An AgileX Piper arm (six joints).
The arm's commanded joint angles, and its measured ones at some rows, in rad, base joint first. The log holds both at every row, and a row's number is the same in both.
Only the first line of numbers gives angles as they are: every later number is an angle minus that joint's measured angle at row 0.
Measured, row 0:
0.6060, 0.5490, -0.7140, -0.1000, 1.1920, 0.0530
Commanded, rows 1 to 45:
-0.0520, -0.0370, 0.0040, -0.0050, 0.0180, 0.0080
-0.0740, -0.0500, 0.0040, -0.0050, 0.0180, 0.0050
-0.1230, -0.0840, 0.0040, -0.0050, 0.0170, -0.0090
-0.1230, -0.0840, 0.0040, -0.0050, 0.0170, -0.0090
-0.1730, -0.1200, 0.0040, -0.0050, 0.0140, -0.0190
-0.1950, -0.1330, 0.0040, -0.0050, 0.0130, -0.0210
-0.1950, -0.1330, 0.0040, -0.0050, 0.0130, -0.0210
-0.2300, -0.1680, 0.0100, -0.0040, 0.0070, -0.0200
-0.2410, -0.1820, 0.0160, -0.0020, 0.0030, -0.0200
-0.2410, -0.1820, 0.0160, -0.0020, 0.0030, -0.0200
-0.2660, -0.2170, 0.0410, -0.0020, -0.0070, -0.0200
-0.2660, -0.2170, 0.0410, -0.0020, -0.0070, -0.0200
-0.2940, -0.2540, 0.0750, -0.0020, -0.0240, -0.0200
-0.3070, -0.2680, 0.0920, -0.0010, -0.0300, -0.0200
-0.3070, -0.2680, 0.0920, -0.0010, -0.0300, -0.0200
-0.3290, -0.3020, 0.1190, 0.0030, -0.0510, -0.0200
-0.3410, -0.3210, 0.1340, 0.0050, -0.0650, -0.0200
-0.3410, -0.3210, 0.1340, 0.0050, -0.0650, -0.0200
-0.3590, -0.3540, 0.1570, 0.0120, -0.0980, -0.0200
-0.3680, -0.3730, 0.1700, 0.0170, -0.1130, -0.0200
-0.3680, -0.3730, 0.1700, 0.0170, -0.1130, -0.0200
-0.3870, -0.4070, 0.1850, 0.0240, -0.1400, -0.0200
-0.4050, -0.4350, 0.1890, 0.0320, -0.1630, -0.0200
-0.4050, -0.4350, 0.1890, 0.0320, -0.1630, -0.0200
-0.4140, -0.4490, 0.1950, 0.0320, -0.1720, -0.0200
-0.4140, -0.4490, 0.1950, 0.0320, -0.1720, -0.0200
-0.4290, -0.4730, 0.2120, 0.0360, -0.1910, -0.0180
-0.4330, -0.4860, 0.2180, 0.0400, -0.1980, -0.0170
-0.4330, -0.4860, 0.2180, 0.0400, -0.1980, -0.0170
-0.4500, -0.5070, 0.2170, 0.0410, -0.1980, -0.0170
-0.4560, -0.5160, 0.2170, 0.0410, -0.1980, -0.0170
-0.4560, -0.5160, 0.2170, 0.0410, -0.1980, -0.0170
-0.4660, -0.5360, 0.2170, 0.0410, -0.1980, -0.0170
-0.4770, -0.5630, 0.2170, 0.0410, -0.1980, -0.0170
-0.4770, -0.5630, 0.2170, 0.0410, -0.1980, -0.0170
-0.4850, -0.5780, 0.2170, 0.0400, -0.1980, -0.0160
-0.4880, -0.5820, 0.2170, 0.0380, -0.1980, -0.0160
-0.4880, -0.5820, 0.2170, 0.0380, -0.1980, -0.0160
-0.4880, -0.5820, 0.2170, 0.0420, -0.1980, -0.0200
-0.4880, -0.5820, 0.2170, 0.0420, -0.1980, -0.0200
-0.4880, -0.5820, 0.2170, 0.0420, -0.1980, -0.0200
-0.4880, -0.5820, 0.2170, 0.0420, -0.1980, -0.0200
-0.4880, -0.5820, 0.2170, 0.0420, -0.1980, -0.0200
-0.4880, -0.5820, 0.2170, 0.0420, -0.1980, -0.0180
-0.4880, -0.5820, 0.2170, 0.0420, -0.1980, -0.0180
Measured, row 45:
-0.4820, -0.5530, 0.2140, 0.0370, -0.1920, -0.0100
